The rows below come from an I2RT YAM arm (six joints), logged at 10 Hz.
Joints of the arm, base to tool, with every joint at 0 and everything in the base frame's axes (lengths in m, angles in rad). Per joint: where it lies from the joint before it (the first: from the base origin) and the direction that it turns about. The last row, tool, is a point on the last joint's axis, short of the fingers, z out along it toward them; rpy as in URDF.
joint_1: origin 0.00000 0.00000 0.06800 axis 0 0 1
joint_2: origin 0.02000 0.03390 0.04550 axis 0 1 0
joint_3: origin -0.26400 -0.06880 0.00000 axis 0 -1 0
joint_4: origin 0.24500 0.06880 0.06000 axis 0 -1 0
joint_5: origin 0.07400 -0.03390 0.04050 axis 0 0 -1
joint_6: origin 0.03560 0.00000 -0.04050 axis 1 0 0
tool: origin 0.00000 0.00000 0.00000 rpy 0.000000 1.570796 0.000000
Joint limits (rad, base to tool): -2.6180..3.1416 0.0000..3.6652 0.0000..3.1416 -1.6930..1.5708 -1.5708..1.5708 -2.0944..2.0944
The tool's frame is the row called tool.
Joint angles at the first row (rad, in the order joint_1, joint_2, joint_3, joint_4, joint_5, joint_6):
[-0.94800 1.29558 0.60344 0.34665 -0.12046 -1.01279]
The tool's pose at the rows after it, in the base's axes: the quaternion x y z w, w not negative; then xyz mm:
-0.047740 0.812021 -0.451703 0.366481 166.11 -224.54 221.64
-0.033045 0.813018 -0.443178 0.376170 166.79 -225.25 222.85
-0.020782 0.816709 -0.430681 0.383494 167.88 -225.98 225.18
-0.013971 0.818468 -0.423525 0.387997 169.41 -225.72 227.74
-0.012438 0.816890 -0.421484 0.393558 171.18 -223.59 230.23
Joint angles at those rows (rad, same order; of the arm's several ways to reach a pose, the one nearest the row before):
[-0.94802 1.29906 0.60504 0.36267 -0.11121 -0.98607]
[-0.94800 1.30082 0.61205 0.35635 -0.11503 -0.94723]
[-0.94723 1.30091 0.62759 0.32918 -0.12187 -0.91228]
[-0.94237 1.29864 0.63970 0.30911 -0.12247 -0.89076]
[-0.93262 1.29107 0.64274 0.30419 -0.12075 -0.87802]

